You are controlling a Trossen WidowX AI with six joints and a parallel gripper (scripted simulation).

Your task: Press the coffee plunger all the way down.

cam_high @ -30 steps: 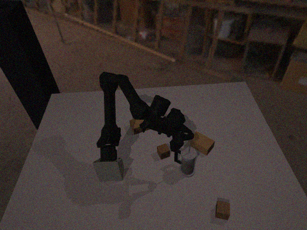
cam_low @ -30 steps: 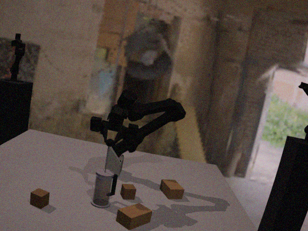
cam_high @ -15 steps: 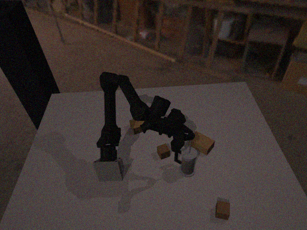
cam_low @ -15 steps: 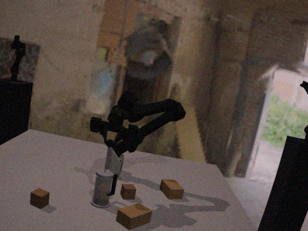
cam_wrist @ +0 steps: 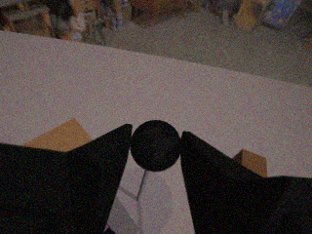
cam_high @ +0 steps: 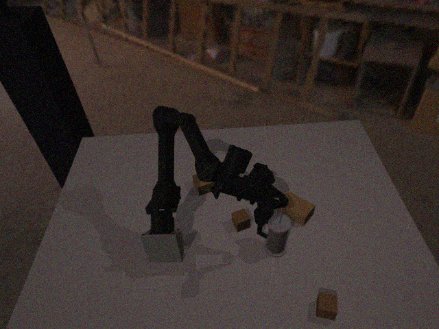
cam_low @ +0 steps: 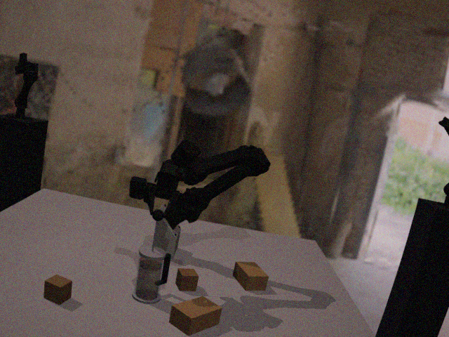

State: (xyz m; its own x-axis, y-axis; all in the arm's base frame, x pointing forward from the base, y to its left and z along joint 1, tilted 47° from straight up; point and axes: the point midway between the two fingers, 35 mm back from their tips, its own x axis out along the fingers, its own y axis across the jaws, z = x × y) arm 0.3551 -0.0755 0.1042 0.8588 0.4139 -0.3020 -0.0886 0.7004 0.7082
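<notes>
Now: the coffee press 3 cm behind my gripper tip, 1 cm to the left of it and 12 cm below it.
</notes>
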